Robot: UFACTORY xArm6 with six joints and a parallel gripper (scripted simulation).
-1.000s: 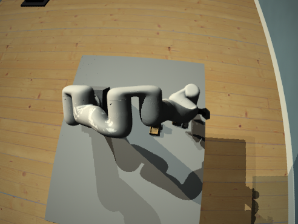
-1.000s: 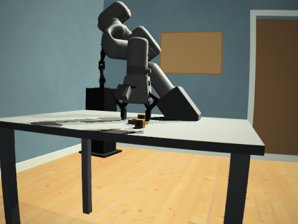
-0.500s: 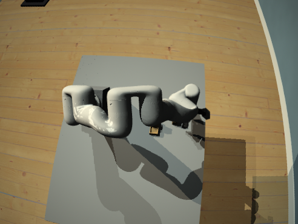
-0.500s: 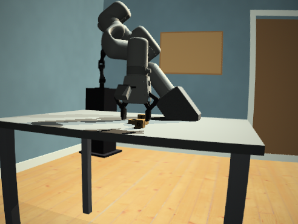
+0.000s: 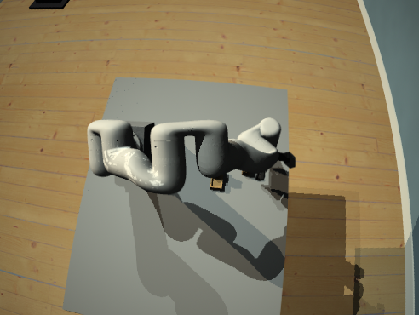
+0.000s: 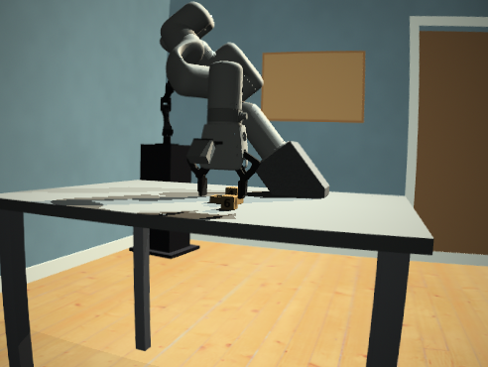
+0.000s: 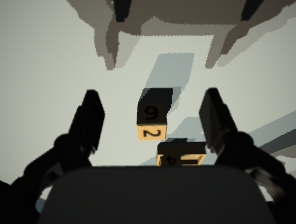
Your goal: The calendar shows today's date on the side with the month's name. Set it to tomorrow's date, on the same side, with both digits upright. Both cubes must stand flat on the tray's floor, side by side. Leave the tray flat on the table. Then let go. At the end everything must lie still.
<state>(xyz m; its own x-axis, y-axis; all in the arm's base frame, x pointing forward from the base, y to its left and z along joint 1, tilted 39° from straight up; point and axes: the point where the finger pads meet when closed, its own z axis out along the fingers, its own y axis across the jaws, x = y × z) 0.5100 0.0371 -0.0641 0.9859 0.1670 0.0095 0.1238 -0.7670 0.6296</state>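
The wooden number cube lies 5 cm behind my hand, 1 cm to the right of it and 3 cm below it. From my hand the other things lie so: wooden calendar tray 15 cm behind, 7 cm to the right, 3 cm below.
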